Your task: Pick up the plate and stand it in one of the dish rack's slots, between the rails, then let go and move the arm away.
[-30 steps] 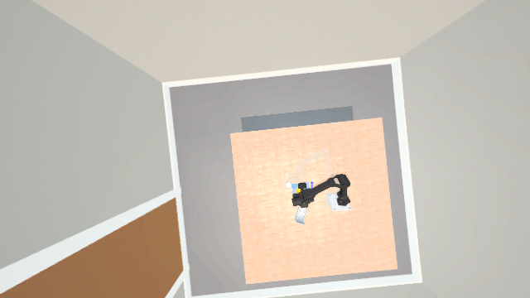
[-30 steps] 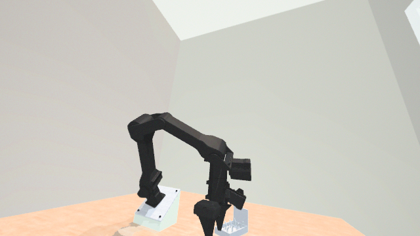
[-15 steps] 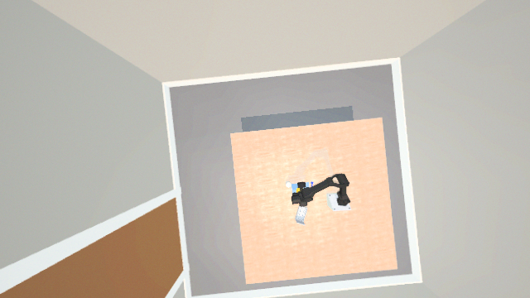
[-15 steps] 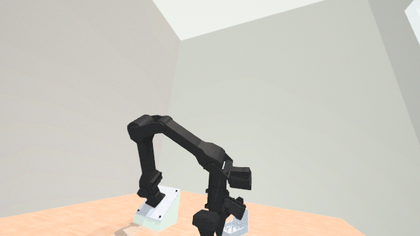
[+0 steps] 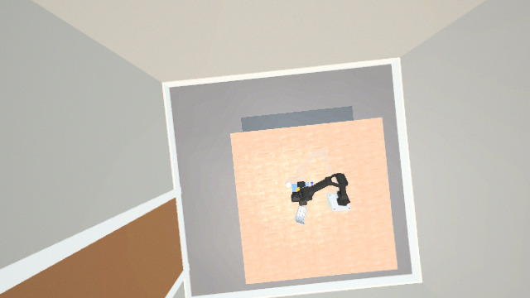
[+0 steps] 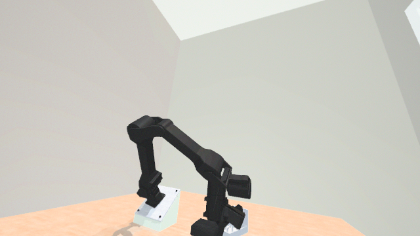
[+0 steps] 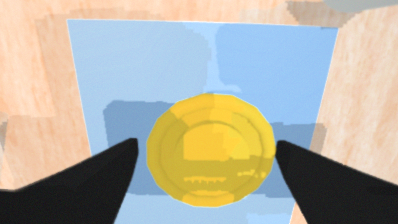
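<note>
My gripper tip is 2 cm past the dish rack, 20 cm to the right of it and 1 cm below it. Round my gripper tip: plate 1 cm above.
</note>
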